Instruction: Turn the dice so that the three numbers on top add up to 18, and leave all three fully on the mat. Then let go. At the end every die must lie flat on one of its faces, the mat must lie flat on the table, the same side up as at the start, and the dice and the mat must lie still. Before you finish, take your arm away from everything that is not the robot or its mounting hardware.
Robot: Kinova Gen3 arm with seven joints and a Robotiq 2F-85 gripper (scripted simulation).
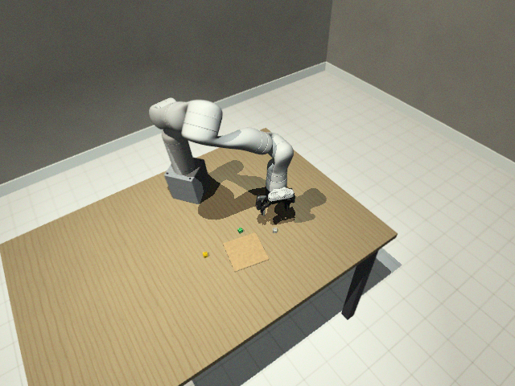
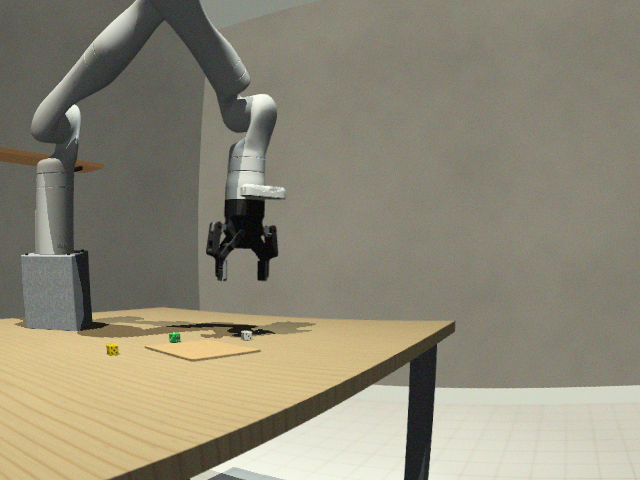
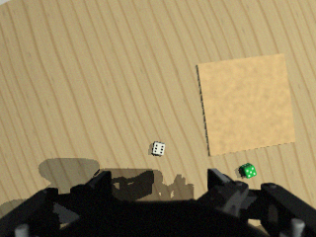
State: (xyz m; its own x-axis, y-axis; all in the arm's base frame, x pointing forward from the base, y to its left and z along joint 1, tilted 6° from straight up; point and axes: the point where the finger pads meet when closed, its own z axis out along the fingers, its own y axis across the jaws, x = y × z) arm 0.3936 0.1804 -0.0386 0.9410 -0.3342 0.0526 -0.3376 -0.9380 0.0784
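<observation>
My gripper is now 10 mm short of the white die and 110 mm above it. From my hand the other things lie so: yellow die 50 mm behind, 290 mm to the right, 110 mm below; then tan mat 20 mm ahead, 160 mm to the right, 110 mm below; then green die 70 mm behind, 120 mm to the right, 110 mm below.
</observation>
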